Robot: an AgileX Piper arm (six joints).
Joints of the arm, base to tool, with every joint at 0 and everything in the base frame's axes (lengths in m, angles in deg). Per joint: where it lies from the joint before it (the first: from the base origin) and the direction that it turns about. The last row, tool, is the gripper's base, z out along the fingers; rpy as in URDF.
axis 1: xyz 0 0 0.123 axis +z
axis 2: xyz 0 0 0 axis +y
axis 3: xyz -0.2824 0 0.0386 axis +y
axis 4: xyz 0.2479 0 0.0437 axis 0.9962 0 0.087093
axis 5: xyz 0 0 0 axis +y
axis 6: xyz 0.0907 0 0.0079 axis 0.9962 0 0.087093
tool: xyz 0 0 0 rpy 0 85.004 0
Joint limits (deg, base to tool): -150..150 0..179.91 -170..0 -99.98..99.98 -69.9..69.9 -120..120
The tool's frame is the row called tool.
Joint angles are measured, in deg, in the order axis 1, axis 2, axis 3, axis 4, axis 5, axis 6. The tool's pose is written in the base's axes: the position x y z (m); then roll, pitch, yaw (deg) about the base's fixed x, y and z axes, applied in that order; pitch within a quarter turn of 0, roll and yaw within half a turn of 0. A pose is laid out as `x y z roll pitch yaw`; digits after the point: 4 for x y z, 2 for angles.
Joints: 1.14, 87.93, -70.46, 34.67, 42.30, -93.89
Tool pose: 0.3320 0.0415 0.3101 -145.28 31.58 -93.51
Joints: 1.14, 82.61, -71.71, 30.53, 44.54, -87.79
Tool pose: 0.3118 0.0387 0.3427 -142.43 31.71 -94.36
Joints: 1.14, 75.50, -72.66, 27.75, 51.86, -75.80
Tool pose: 0.2743 0.0388 0.3762 -146.56 36.32 -101.10
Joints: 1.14, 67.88, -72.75, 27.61, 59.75, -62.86
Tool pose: 0.2291 0.0410 0.4029 -154.76 42.41 -111.37
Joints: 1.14, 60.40, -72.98, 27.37, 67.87, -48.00
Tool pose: 0.1810 0.0424 0.4232 -167.26 46.57 -126.54
